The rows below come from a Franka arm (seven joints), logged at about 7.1 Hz.
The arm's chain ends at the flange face. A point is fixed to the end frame.
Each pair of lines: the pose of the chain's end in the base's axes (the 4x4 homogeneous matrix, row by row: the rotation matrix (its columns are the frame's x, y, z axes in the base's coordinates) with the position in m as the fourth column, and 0 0 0 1 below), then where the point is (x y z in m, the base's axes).
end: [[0.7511, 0.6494, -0.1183, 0.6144], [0.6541, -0.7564, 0.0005, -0.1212], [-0.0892, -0.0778, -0.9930, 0.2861], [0, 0, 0, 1]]
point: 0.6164 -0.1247 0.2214
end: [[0.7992, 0.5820, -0.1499, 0.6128], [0.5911, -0.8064, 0.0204, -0.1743], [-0.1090, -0.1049, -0.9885, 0.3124], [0, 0, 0, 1]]
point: 0.6124 -0.1773 0.2476
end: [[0.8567, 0.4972, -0.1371, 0.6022], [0.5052, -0.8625, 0.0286, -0.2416], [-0.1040, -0.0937, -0.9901, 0.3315], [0, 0, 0, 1]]
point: 0.6022 -0.2450 0.2668
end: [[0.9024, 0.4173, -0.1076, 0.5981], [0.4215, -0.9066, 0.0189, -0.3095], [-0.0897, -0.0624, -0.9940, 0.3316], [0, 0, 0, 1]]
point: 0.5995 -0.3143 0.2670
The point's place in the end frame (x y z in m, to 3 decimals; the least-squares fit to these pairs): 0.005 0.009 0.064
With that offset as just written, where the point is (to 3 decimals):
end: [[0.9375, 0.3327, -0.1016, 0.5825], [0.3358, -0.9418, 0.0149, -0.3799], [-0.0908, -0.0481, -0.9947, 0.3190], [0, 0, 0, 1]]
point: 0.584 -0.386 0.254
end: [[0.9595, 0.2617, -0.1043, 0.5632], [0.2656, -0.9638, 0.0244, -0.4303], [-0.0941, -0.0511, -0.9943, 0.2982], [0, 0, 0, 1]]
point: 0.564 -0.436 0.234
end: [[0.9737, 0.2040, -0.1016, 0.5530], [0.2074, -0.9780, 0.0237, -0.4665], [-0.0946, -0.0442, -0.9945, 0.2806], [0, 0, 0, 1]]
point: 0.553 -0.473 0.216
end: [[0.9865, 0.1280, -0.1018, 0.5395], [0.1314, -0.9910, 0.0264, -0.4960], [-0.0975, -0.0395, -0.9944, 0.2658], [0, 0, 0, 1]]
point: 0.539 -0.503 0.201
